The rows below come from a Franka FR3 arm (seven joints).
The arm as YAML. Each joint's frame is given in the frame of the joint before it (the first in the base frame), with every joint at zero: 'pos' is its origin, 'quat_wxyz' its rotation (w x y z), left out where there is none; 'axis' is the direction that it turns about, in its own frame. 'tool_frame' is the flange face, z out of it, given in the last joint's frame.
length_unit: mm
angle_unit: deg
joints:
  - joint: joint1
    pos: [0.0, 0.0, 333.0]
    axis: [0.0, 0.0, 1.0]
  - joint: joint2
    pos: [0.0, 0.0, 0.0]
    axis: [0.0, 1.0, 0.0]
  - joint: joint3
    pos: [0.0, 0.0, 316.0]
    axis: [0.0, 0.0, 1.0]
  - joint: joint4
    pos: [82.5, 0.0, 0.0]
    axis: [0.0, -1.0, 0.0]
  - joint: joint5
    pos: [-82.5, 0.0, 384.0]
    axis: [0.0, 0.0, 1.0]
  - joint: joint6
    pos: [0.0, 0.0, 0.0]
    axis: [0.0, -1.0, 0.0]
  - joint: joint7
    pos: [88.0, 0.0, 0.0]
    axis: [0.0, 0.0, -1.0]
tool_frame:
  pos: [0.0, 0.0, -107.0]
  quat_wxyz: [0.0, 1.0, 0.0, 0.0]
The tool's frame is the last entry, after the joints.
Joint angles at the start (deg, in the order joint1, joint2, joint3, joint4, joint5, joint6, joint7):
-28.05 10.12 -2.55 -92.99 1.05 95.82 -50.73
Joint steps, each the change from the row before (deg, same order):
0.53 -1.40 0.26 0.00 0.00 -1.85 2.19
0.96 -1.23 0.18 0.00 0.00 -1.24 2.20
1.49 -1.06 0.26 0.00 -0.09 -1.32 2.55
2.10 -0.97 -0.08 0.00 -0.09 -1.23 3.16
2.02 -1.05 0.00 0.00 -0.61 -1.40 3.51
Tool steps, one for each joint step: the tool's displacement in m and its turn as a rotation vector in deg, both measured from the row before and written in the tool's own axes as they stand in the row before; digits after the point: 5 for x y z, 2 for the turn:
0.00000 -0.01261 -0.01102 0.35 -0.30 1.38
0.00321 -0.01386 -0.00995 -0.03 -0.08 1.05
0.00714 -0.01783 -0.00791 0.02 -0.39 0.79
0.00845 -0.01983 -0.00700 -0.07 -0.45 1.14
0.00586 -0.01984 -0.00737 -0.45 -0.83 1.50

